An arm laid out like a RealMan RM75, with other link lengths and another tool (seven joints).
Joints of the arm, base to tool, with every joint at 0 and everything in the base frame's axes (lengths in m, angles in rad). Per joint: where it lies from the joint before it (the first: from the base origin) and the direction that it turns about. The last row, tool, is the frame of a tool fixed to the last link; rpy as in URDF.
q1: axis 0 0 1 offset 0.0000 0.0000 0.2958
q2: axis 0 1 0 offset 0.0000 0.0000 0.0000
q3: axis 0 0 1 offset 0.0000 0.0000 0.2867
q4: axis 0 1 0 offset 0.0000 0.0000 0.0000
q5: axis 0 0 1 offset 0.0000 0.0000 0.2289
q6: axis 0 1 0 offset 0.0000 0.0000 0.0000
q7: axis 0 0 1 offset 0.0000 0.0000 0.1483
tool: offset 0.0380 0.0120 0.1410 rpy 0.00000 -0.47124 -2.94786
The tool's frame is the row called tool.
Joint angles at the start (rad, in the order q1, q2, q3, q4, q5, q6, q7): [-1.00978 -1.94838 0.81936 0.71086 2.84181 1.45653 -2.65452]
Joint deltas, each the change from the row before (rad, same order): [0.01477 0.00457 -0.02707 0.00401 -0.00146 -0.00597 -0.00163]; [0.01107 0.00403 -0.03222 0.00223 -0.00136 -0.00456 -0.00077]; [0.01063 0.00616 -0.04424 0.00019 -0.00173 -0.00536 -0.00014]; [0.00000 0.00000 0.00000 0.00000 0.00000 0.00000 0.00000]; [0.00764 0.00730 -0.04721 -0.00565 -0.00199 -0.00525 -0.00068]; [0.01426 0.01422 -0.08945 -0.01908 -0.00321 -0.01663 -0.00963]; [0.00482 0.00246 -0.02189 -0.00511 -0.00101 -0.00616 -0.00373]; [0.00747 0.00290 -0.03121 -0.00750 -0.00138 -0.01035 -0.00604]
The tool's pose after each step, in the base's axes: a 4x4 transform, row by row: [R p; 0 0 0 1], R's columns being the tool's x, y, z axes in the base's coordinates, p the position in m. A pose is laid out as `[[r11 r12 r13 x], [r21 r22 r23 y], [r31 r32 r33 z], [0 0 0 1]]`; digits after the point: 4 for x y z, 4 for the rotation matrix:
[[-0.6805 -0.7183 -0.1445 -0.2663], [-0.6474 0.4971 0.5777 0.5442], [-0.3432 0.4867 -0.8033 -0.0302], [0 0 0 1]]
[[-0.6592 -0.7393 -0.1377 -0.2706], [-0.6514 0.4699 0.5957 0.5464], [-0.3757 0.4824 -0.7913 -0.0246], [0 0 0 1]]
[[-0.6309 -0.7653 -0.1276 -0.2749], [-0.6537 0.4358 0.6187 0.5497], [-0.4179 0.4738 -0.7752 -0.0170], [0 0 0 1]]
[[-0.6309 -0.7653 -0.1276 -0.2749], [-0.6537 0.4358 0.6187 0.5497], [-0.4179 0.4738 -0.7752 -0.0170], [0 0 0 1]]
[[-0.5987 -0.7924 -0.1174 -0.2787], [-0.6556 0.4005 0.6402 0.5528], [-0.4602 0.4602 -0.7592 -0.0100], [0 0 0 1]]
[[-0.5263 -0.8437 -0.1057 -0.2878], [-0.6562 0.3240 0.6815 0.5584], [-0.5407 0.4281 -0.7241 0.0026], [0 0 0 1]]
[[-0.5061 -0.8562 -0.1045 -0.2908], [-0.6552 0.3028 0.6921 0.5595], [-0.5609 0.4187 -0.7142 0.0053], [0 0 0 1]]
[[-0.4759 -0.8733 -0.1040 -0.2955], [-0.6524 0.2713 0.7076 0.5611], [-0.5898 0.4046 -0.6989 0.0089], [0 0 0 1]]

